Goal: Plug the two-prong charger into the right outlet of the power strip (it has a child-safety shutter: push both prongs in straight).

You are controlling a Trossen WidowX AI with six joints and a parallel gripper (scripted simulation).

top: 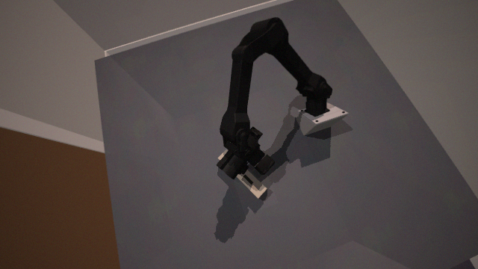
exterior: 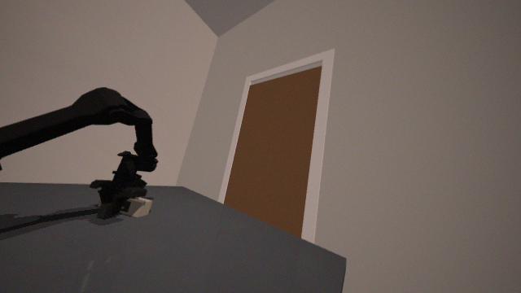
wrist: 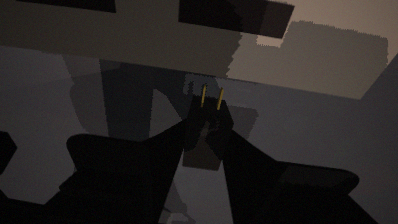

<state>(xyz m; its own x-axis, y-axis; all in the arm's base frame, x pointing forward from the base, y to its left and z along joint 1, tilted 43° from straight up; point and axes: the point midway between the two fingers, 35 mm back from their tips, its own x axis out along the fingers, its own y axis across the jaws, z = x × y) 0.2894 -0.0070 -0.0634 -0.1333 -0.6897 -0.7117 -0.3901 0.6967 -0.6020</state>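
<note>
The dark two-prong charger is 2 cm ahead of my gripper tip, 1 cm to the left of it and 1 cm above it.
</note>
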